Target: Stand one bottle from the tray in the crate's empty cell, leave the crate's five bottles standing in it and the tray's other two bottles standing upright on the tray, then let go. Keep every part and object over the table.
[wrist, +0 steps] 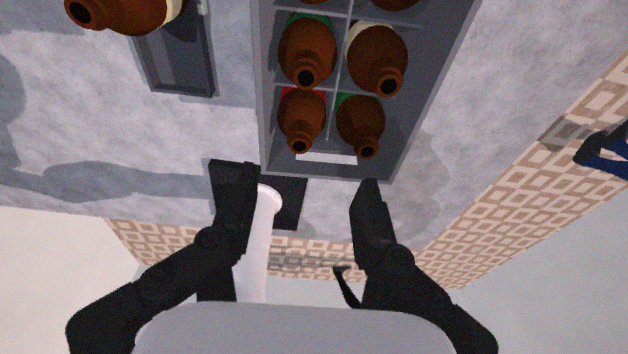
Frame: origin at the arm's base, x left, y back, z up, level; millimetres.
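Where they show: gripper, between the fingertips: (307, 186); arm's base, origin of its link: (257, 199).
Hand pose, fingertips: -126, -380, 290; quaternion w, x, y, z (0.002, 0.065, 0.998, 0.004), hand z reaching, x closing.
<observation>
Each offset is from my fingertips to the top centre of the thing, as dx, dy, dz. "spot": to the spot under its first point. Level surfaces: height alone.
The grey crate @[spot: -25, +134, -139] (325, 177) is at the upper centre, cut off by the top edge. In it stand a red-labelled bottle @[+13, +91, -151] (301, 112), a green-labelled bottle @[-77, +95, -151] (361, 119), another green-labelled bottle @[+6, +1, -151] (306, 45) and a cream-labelled bottle @[-82, +5, -151] (376, 54). Parts of two more brown bottles show at the top edge, left (314, 1) and right (395, 4). Each crate cell in view holds a bottle. At the upper left, a cream-labelled bottle @[+211, -50, -154] (125, 15) shows partly over the dark tray @[spot: +219, +94, -289] (182, 92). My gripper (307, 186) is open and empty, with its fingertips apart near the crate's lower end in the view.
A black plate (291, 207) lies on the grey mottled table @[dz -314] (200, 125), beside a white cylindrical part (252, 260) behind the left finger. The table's edges show at the lower left and right, with patterned floor (505, 205) beyond. A blue and black object (607, 155) is at the right.
</observation>
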